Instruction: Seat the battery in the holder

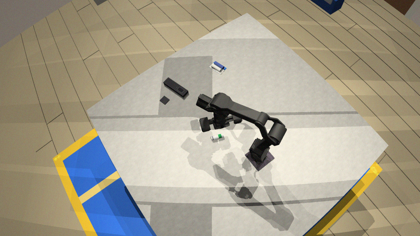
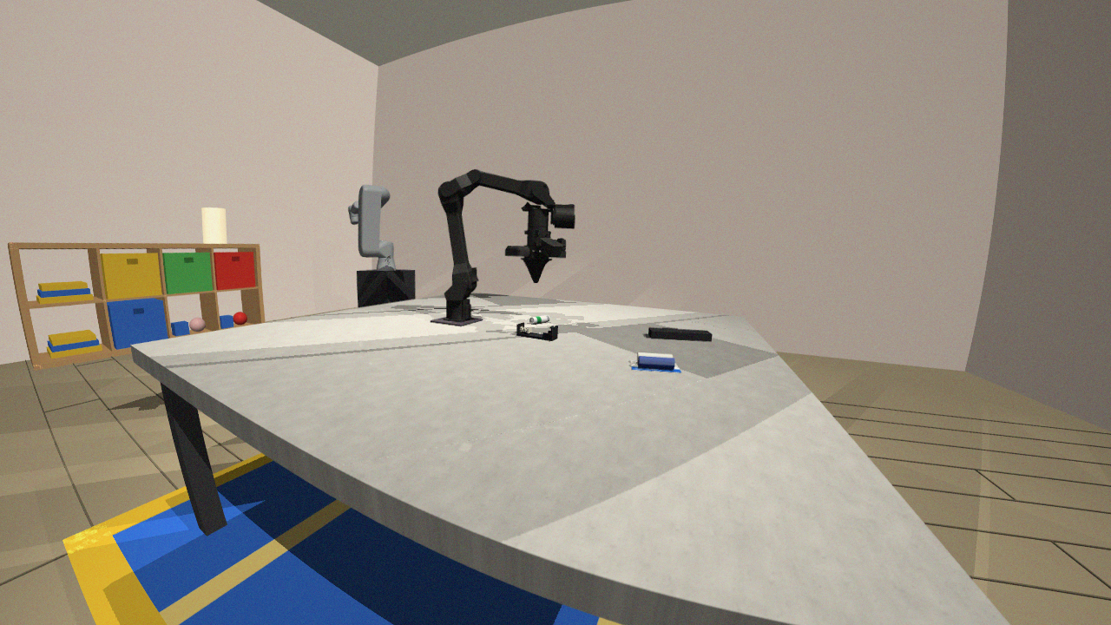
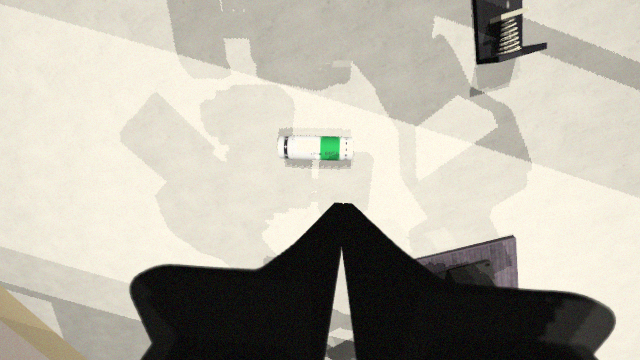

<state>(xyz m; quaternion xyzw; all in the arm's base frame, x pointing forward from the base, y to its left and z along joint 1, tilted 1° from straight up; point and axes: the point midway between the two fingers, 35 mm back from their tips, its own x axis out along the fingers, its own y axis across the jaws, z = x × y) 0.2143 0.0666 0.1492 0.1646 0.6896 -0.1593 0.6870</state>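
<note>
Now: the green battery 11 cm below my gripper tip, 2 cm to the left of it and 1 cm ahead of it. The rest, counted from my gripper tip: black remote-like bar 40 cm ahead, 10 cm below; then black square 38 cm ahead, 12 cm below, 10 cm to the left.
</note>
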